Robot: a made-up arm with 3 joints. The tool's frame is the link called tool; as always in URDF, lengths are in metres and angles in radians. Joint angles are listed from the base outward.
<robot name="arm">
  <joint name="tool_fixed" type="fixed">
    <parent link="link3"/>
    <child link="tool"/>
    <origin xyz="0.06 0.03 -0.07" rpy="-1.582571 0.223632 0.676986"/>
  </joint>
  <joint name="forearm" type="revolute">
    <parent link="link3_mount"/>
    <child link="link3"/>
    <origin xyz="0.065 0.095 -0.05" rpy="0 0 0"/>
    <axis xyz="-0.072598 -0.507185 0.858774"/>
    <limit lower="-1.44" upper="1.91"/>
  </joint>
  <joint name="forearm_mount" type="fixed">
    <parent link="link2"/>
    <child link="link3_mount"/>
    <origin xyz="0.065 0.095 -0.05" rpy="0 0 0"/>
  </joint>
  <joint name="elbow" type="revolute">
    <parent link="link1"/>
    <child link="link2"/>
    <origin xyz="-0.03 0.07 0.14" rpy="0 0 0"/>
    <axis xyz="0 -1 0"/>
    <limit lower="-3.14" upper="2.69"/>
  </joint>
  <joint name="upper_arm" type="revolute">
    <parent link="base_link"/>
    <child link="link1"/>
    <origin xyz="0.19 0.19 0.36" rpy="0 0 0"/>
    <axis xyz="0 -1 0"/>
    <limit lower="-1.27" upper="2"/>
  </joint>
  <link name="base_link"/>
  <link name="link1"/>
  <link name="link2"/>
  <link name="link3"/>
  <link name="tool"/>
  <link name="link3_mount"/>
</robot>
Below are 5 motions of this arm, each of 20 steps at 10 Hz.
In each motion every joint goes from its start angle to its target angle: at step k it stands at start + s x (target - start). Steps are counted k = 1, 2, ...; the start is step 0. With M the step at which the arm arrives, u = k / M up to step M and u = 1 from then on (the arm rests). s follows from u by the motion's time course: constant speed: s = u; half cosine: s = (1 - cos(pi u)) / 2; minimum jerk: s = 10 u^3 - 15 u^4 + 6 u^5.
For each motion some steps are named. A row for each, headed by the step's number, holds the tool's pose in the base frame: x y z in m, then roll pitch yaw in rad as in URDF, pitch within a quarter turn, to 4 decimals.
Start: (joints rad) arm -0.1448 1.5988 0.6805
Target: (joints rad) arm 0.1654 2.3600 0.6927
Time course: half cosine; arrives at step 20
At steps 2, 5, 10, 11, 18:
2: 0.3473 0.5116 0.6723 2.9408 -0.3395 1.4704
5: 0.3184 0.5116 0.6922 2.8015 -0.3484 1.5174
10: 0.2224 0.5118 0.7294 2.3966 -0.3389 1.6543
11: 0.1995 0.5118 0.7331 2.3079 -0.3300 1.6830
18: 0.0821 0.5120 0.7250 1.8682 -0.2513 1.8080

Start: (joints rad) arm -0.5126 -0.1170 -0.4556
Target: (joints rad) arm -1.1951 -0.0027 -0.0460
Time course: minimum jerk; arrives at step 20
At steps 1, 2, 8, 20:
1: 0.2708 0.4606 0.2432 -1.0836 0.9842 0.5674
2: 0.2705 0.4608 0.2429 -1.0789 0.9857 0.5735
8: 0.2582 0.4657 0.2277 -0.8507 1.0274 0.8544
20: 0.2188 0.4779 0.2004 -0.3013 0.9465 1.4642

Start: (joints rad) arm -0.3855 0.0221 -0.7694
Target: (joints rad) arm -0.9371 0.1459 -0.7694
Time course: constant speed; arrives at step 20
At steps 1, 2, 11, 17, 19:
1: 0.3034 0.4506 0.2618 -1.3169 0.9424 0.1284
2: 0.3021 0.4506 0.2592 -1.3121 0.9636 0.1323
11: 0.2879 0.4506 0.2362 -1.2497 1.1538 0.1869
17: 0.2756 0.4506 0.2216 -1.1670 1.2790 0.2646
19: 0.2710 0.4506 0.2169 -1.1219 1.3200 0.3081

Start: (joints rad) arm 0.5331 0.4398 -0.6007
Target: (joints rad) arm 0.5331 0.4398 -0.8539
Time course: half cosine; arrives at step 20
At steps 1, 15, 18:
1: 0.3450 0.4555 0.5054 -1.6050 -0.4753 0.2180
15: 0.3435 0.4494 0.4954 -1.4135 -0.3884 0.0464
18: 0.3431 0.4487 0.4939 -1.3879 -0.3735 0.0238

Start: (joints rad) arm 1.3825 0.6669 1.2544
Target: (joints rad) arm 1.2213 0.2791 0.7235
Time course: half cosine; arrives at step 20
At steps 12, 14, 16, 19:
12: 0.1724 0.5206 0.5649 2.5941 -0.1649 1.5386
14: 0.1884 0.5178 0.5607 2.7127 -0.2235 1.5262
16: 0.2009 0.5154 0.5562 2.8087 -0.2690 1.5077
19: 0.2109 0.5135 0.5519 2.8878 -0.3044 1.4870

